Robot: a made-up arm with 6 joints.
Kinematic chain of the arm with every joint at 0, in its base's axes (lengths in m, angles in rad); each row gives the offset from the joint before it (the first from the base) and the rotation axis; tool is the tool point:
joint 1: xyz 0 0 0.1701 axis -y
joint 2: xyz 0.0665 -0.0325 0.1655 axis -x
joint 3: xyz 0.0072 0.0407 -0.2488 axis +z
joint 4: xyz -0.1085 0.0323 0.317 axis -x
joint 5: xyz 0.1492 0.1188 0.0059 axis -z
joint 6: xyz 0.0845 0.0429 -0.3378 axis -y
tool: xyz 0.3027 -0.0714 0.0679
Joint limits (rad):
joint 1: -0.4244..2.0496
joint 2: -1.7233..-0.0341
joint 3: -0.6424..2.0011
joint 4: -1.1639..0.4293
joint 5: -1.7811..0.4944
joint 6: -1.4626..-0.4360
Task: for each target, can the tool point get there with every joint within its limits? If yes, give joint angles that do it. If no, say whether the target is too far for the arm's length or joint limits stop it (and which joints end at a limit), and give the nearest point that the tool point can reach.
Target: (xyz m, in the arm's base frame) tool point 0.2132 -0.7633 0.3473
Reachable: no: joint limits stop it (at a limit: joint 2, joint 3, joint 4, joint 5) | nearest point 0.2035 -0.3779 0.3392 | short by 0.386 m
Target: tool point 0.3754 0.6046 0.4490
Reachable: yes | joints -0.0168 -0.4820 -0.2310 -0.3545 -1.3314 -0.6098
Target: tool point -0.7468 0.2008 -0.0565
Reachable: yes | joints 1.3127 -1.1002 0.8684 -0.6805 -1.5506 -0.6387
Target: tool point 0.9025 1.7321 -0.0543
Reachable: no: too far | nearest point 0.4473 0.6668 0.1989 | short by 1.186 m
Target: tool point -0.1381 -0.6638 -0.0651
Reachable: no: joint limits stop it (at a limit: joint 3, joint 4, joint 5, joint 6) | nearest point -0.2392 -0.4586 -0.2372 | short by 0.286 m
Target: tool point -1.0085 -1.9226 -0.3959
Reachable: no: too far | nearest point -0.6660 -0.5016 -0.1539 | short by 1.482 m
